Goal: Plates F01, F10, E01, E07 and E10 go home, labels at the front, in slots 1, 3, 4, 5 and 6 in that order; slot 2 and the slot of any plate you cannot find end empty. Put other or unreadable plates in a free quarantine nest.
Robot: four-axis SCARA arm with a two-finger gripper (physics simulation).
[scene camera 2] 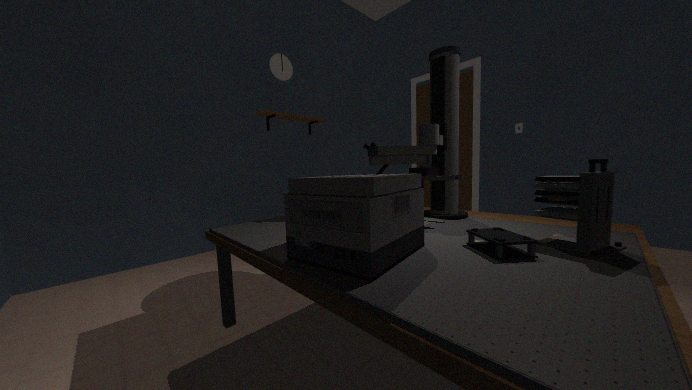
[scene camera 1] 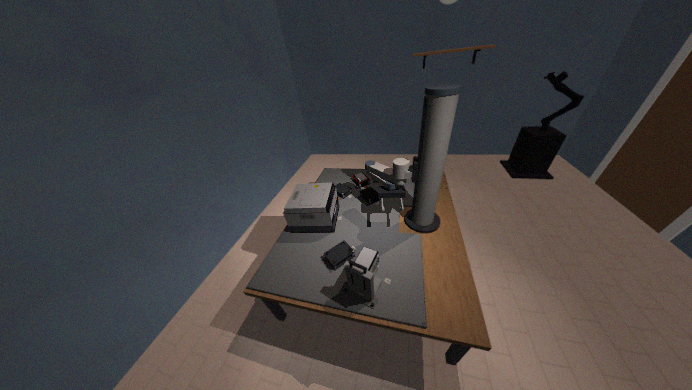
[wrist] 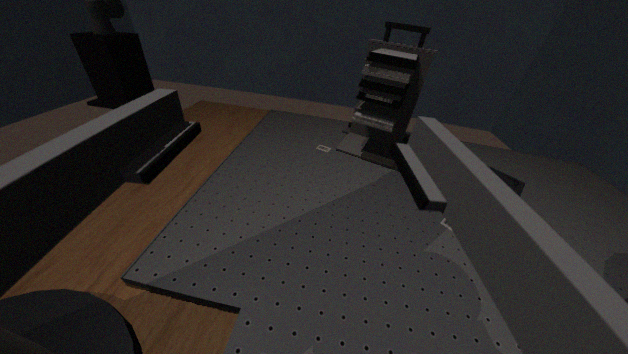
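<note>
My gripper is open and empty, above the mat beside the column's foot, well away from the slot rack. The rack stands upright at the table's far end in the wrist view. Several plates stick out of it one above another, with gaps between them: a dark plate with a pale top uppermost, a pale plate below it, dark plates under that, and a pale plate lowest. Their labels cannot be read. The gripper does not show clearly in scene camera 2.
A dark raised stand is beside the rack. A boxy instrument stands at the table's side. The arm's column is opposite. A red-edged nest and a dark nest lie near the arm.
</note>
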